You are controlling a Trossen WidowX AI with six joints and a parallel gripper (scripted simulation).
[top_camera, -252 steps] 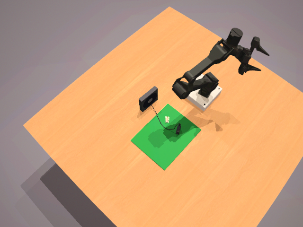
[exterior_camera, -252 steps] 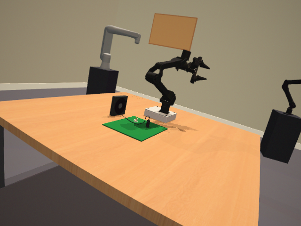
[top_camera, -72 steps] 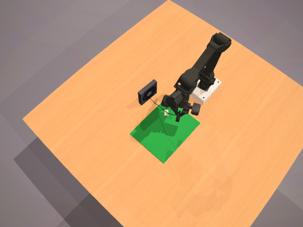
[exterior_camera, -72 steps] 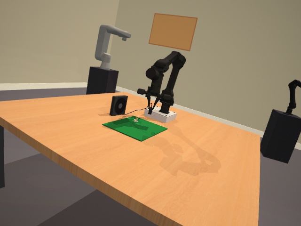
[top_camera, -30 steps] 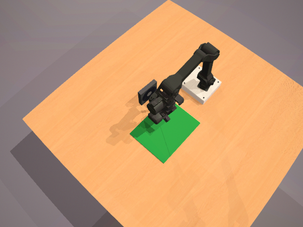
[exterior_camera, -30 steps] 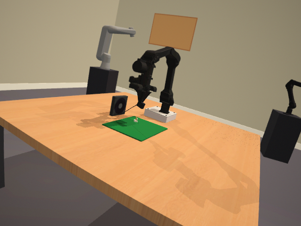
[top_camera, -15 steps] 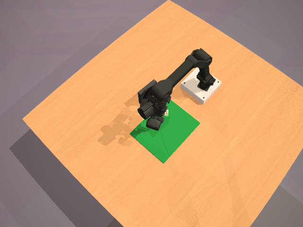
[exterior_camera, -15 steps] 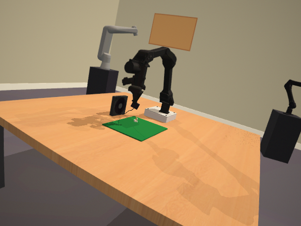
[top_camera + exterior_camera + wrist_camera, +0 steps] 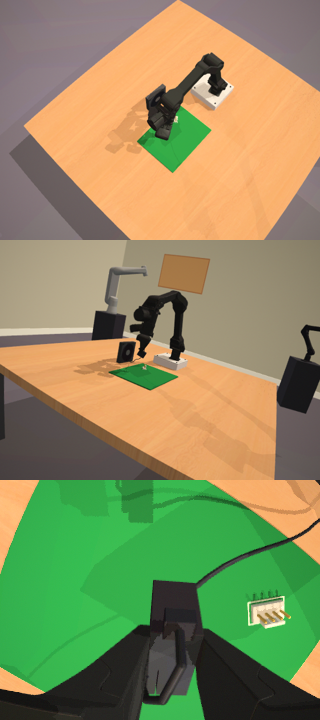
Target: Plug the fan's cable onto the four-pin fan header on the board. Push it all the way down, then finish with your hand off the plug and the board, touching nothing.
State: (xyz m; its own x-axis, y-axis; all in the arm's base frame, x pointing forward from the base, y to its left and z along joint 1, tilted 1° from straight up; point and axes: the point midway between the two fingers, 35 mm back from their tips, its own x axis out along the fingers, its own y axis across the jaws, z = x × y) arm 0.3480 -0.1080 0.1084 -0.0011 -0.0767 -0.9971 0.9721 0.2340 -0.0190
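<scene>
Now: the green board 2 cm behind my gripper tip, 4 cm to the left of it and 13 cm below it. The rest, counted from my gripper tip: black fan: 13 cm behind, 13 cm to the right, 6 cm below; then dark plug: 1 cm to the left, 1 cm below; then white four-pin fan header: 10 cm behind, 12 cm below.
</scene>
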